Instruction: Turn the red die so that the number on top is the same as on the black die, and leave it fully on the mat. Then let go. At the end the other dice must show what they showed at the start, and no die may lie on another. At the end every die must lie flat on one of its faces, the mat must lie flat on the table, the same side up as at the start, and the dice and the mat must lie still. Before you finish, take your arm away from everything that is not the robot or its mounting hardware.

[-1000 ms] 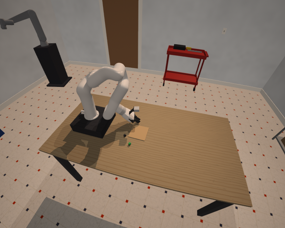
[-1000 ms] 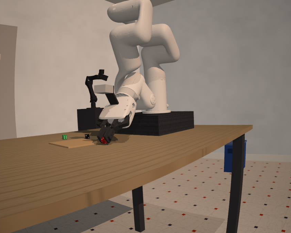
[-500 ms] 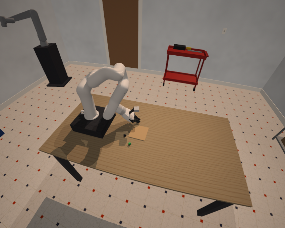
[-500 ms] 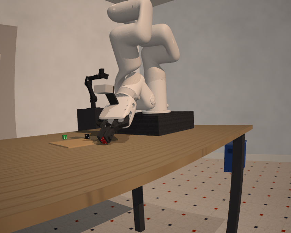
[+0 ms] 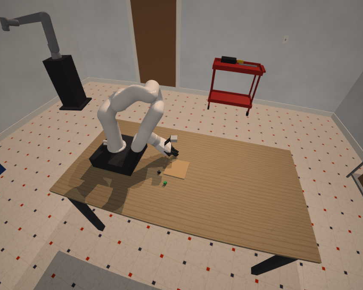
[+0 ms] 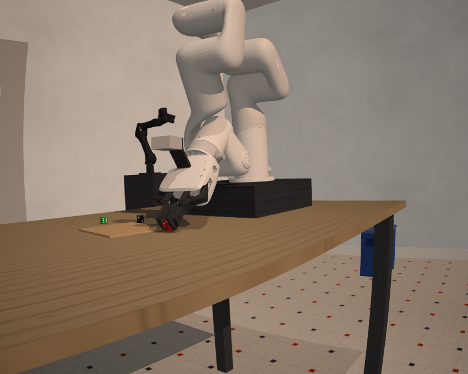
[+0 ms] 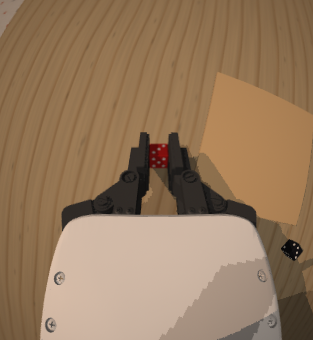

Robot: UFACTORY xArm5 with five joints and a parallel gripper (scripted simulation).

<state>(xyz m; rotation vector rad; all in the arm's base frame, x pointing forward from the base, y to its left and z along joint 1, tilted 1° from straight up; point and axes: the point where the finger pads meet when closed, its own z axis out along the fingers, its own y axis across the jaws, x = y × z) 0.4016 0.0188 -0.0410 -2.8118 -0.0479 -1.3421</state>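
Right now the tan mat is 110 mm to the right of my hand, 30 mm below it and 20 mm ahead of it. Round my hand: black die (160 mm to the right, 90 mm behind, 20 mm below); green die (240 mm to the right, 40 mm behind, 20 mm below); red die (10 mm below, 10 mm ahead).
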